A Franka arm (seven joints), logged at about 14 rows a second.
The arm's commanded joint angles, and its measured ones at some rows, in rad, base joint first. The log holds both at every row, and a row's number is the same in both.
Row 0, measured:
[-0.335 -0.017 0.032 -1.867 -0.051 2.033 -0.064]
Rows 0 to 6, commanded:
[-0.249 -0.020 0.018 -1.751 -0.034 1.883 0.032]
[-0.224 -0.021 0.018 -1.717 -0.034 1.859 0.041]
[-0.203 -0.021 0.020 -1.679 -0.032 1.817 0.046]
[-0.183 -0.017 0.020 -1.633 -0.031 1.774 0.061]
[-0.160 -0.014 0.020 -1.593 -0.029 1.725 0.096]
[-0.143 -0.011 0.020 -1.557 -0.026 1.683 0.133]
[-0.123 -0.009 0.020 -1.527 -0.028 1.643 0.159]
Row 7, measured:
[-0.162 -0.035 0.033 -1.613 -0.045 1.729 0.109]
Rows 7 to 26, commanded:
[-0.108 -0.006 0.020 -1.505 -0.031 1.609 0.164]
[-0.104 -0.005 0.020 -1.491 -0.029 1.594 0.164]
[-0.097 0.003 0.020 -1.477 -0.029 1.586 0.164]
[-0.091 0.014 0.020 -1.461 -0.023 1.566 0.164]
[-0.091 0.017 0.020 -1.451 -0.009 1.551 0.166]
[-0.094 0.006 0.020 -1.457 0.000 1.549 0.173]
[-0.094 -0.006 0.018 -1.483 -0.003 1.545 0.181]
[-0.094 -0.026 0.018 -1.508 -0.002 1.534 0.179]
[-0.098 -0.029 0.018 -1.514 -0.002 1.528 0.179]
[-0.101 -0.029 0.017 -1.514 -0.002 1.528 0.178]
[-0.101 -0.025 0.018 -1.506 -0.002 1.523 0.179]
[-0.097 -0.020 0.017 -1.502 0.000 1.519 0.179]
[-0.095 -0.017 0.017 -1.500 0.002 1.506 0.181]
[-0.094 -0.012 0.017 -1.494 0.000 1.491 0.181]
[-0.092 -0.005 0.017 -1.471 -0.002 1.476 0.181]
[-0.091 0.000 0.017 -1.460 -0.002 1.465 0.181]
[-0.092 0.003 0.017 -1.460 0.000 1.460 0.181]
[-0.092 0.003 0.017 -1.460 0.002 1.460 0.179]
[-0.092 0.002 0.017 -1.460 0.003 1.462 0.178]
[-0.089 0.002 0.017 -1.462 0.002 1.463 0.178]
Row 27, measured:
[-0.106 -0.013 0.026 -1.495 -0.016 1.494 0.164]
